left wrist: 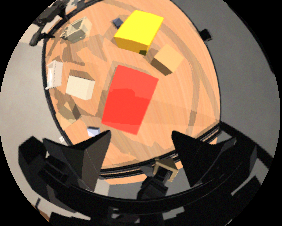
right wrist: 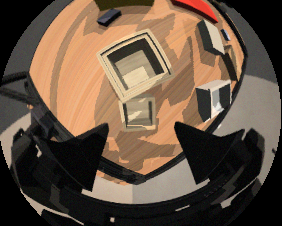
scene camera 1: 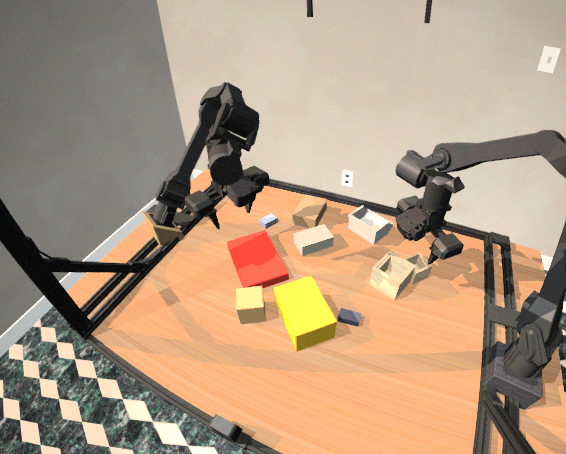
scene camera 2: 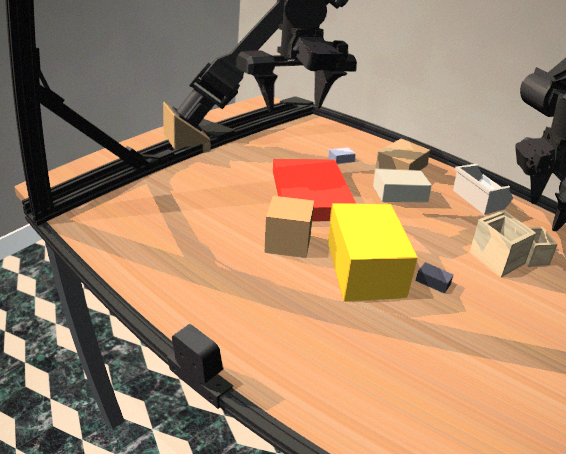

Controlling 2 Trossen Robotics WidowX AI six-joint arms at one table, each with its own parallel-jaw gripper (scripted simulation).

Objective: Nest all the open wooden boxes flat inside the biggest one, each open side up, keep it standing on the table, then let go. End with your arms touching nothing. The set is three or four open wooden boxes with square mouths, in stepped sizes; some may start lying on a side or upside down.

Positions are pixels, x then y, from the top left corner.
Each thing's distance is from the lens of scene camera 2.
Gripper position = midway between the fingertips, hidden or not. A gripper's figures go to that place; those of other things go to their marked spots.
my left gripper (scene camera 2: 294, 109): 80 cm
my right gripper (scene camera 2: 543, 216): 81 cm
biggest wooden box (scene camera 2: 495, 251): 75 cm
white tray (scene camera 2: 476, 191): 92 cm
The marked spots on the biggest wooden box and the white tray are 20 cm apart.
